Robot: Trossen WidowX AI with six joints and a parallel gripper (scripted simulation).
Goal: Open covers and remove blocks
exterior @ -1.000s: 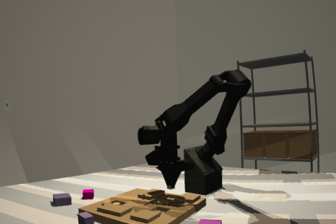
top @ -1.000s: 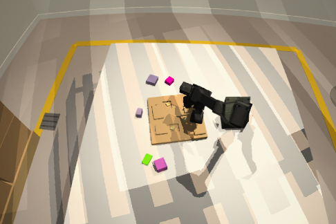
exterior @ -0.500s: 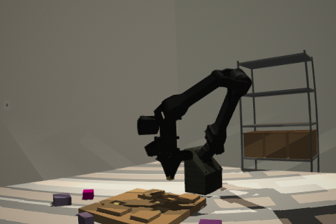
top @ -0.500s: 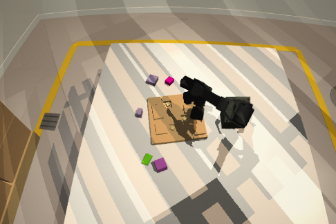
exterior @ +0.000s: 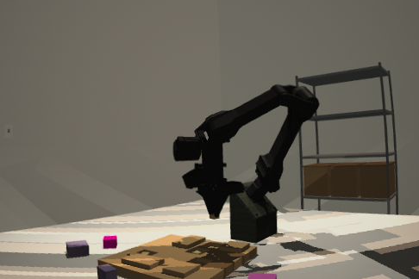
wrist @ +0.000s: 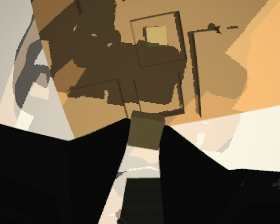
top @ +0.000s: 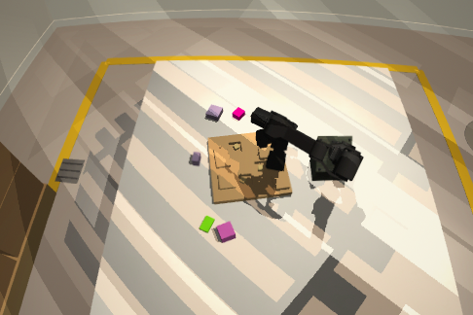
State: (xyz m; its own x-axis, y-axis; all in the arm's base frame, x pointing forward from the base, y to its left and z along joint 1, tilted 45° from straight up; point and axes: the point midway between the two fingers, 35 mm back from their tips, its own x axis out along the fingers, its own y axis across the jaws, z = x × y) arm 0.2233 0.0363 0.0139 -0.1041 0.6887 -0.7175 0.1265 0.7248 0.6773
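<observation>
The tan puzzle board is 100 mm ahead of my gripper tip and 90 mm below it. From my gripper tip the other things lie so: green block (250 mm to the left, 230 mm ahead, 100 mm below); magenta block (270 mm to the right, 170 mm ahead, 90 mm below).
</observation>
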